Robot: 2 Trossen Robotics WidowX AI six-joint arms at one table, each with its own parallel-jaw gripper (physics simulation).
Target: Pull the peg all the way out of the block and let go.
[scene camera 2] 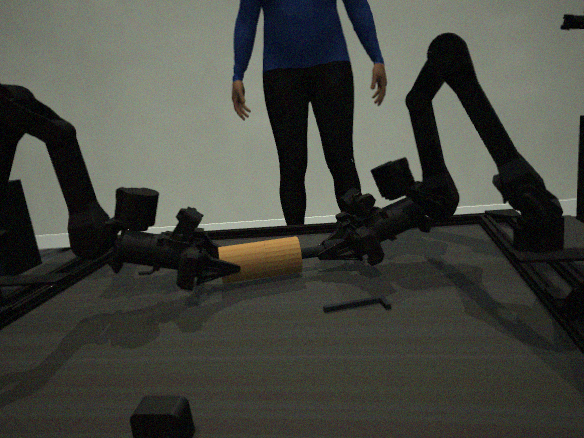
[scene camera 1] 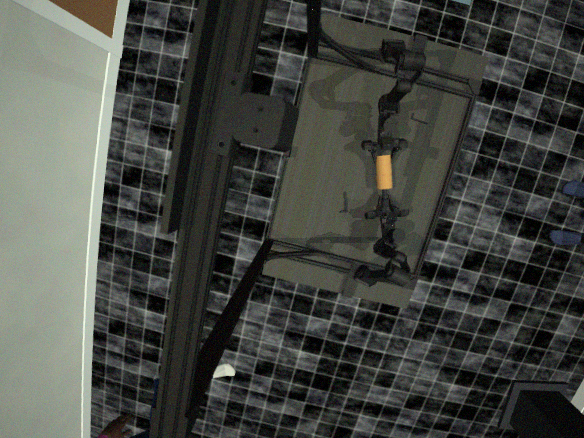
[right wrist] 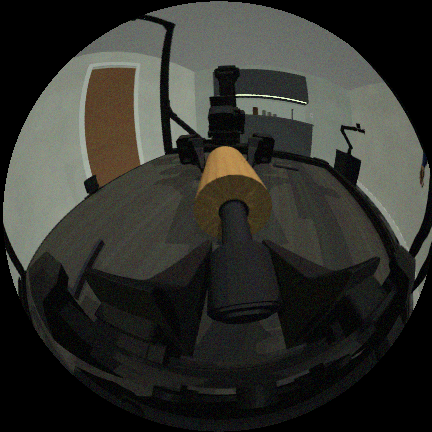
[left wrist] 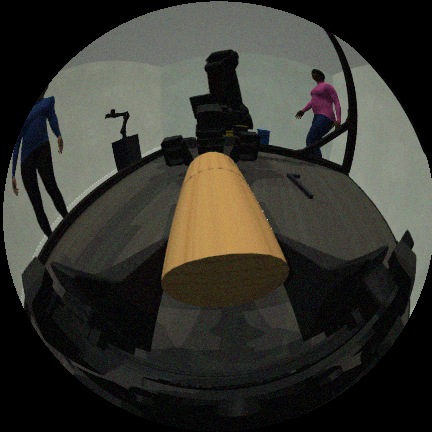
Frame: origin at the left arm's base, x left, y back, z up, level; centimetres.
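Seen in the pictures: left gripper, fingertip midpoint: point(scene camera 2: 239, 262) point(scene camera 1: 383, 163) point(left wrist: 220, 241); right gripper, fingertip midpoint: point(scene camera 2: 316, 254) point(scene camera 1: 384, 195) point(right wrist: 236, 245); left arm's base, link origin: point(scene camera 1: 387, 54); right arm's base, link origin: point(scene camera 2: 539, 250) point(scene camera 1: 361, 271).
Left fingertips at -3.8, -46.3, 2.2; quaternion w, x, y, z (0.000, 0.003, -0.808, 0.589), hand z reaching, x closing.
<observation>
Offsets run from my left fingertips to a thing's middle, as dx, dy, dz. "*": to the spot under its first point.
The block {+0.2, -3.7, -0.1} point(scene camera 1: 384, 172) point(scene camera 2: 262, 257) point(left wrist: 217, 215) point(right wrist: 230, 167) is an orange wooden cylinder lying roughly level above the table, with a round hole in the end facing my right gripper. The peg {+0.5, -13.1, -0.2} point(scene camera 2: 311, 251) point(right wrist: 242, 285) is dark grey, with a thick outer end and a narrower shaft that enters the hole. A length of shaft shows outside; its inner end is hidden. My left gripper point(scene camera 1: 384, 159) point(scene camera 2: 230, 259) point(left wrist: 220, 241) is shut on the block's far end, one finger on each side. My right gripper point(scene camera 1: 384, 201) point(scene camera 2: 325, 250) point(right wrist: 236, 245) is shut on the peg's thick end.
A dark L-shaped tool {-17.8, -16.8, -3.8} point(scene camera 1: 345, 202) point(scene camera 2: 352, 305) point(left wrist: 301, 187) point(right wrist: 90, 267) lies on the table to one side of the peg. Another thin L-shaped tool {+17.8, +18.8, -3.9} point(scene camera 1: 419, 119) point(right wrist: 286, 167) lies near the left arm. A dark box-like part {* -43.3, +7.5, +0.9} point(scene camera 2: 162, 417) stands at the bottom of scene camera 2.
</observation>
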